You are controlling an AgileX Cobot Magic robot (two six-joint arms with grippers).
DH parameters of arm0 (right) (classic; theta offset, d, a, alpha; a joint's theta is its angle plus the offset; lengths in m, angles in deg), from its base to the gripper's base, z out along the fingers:
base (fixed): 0 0 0 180
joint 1: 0 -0.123 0 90
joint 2: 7.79 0 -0.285 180
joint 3: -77.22 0 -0.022 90
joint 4: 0 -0.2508 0 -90
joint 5: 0 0 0.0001 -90
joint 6: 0 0.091 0 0
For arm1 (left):
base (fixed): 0 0 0 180
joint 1: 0 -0.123 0 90
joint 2: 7.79 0 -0.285 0
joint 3: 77.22 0 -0.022 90
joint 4: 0 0.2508 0 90
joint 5: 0 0 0.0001 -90
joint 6: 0 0.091 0 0
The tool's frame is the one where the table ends.
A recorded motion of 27 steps. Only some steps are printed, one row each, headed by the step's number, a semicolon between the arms.
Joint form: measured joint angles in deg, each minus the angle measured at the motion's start. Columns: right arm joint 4, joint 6, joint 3, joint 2, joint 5, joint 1; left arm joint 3, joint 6, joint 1, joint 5, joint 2, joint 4.
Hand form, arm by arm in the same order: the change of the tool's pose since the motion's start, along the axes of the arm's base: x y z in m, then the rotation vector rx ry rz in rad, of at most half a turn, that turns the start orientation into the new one. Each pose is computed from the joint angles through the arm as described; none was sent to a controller.
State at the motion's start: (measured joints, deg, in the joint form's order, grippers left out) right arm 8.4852 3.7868 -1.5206 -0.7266 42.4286 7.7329; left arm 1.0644 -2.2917 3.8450 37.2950 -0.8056 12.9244
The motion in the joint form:
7: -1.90 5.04 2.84 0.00 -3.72 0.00; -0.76 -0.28 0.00 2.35 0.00 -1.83
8: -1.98 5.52 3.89 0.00 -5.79 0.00; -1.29 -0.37 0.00 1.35 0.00 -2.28
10: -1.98 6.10 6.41 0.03 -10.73 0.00; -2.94 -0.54 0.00 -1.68 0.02 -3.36
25: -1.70 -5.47 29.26 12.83 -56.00 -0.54; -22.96 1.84 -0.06 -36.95 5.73 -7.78
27: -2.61 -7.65 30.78 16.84 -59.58 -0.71; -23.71 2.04 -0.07 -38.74 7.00 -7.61
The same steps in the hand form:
7: -0.0016 -0.0023 0.0116 0.0969 0.0094 0.0578; -0.0039 0.0014 0.0072 -0.0381 -0.0503 -0.0146
8: -0.0015 -0.0027 0.0150 0.1076 0.0261 0.0590; -0.0038 0.0021 0.0090 -0.0468 -0.0417 -0.0129
10: -0.0016 -0.0035 0.0229 0.1234 0.0667 0.0543; -0.0036 0.0038 0.0148 -0.0671 -0.0166 -0.0069
25: 0.0193 -0.0138 0.0764 0.0549 0.6769 -0.1532; -0.0016 0.0124 0.0746 -0.0991 0.3426 0.0856
27: 0.0318 -0.0155 0.0753 0.0401 0.7845 -0.1604; 0.0022 0.0125 0.0753 -0.0909 0.3818 0.0941

